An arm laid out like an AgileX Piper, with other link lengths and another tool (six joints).
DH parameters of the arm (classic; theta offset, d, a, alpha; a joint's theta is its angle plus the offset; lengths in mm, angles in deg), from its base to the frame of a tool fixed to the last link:
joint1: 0 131.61 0 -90
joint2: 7.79 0 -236.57 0
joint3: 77.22 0 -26.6 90
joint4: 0 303.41 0 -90
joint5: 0 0 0 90
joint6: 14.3 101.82 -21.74 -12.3
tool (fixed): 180 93.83 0 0
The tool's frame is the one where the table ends.
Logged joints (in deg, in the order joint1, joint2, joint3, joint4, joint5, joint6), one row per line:
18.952 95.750 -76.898 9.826 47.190 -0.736
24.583 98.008 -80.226 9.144 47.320 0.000
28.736 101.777 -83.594 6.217 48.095 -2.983
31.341 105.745 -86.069 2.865 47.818 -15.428
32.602 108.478 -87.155 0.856 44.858 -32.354
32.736 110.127 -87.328 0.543 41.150 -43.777
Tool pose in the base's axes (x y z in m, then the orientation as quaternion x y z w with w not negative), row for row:
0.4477 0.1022 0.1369 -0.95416 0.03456 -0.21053 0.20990
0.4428 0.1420 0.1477 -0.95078 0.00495 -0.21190 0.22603
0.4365 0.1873 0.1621 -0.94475 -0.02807 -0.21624 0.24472
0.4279 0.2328 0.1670 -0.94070 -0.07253 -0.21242 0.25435
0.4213 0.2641 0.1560 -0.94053 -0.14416 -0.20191 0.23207
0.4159 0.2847 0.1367 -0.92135 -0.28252 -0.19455 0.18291
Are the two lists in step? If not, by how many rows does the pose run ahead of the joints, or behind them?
The pose runs 2 rows behind the joints: the pose in row i belongs to the joints in row i - 2.
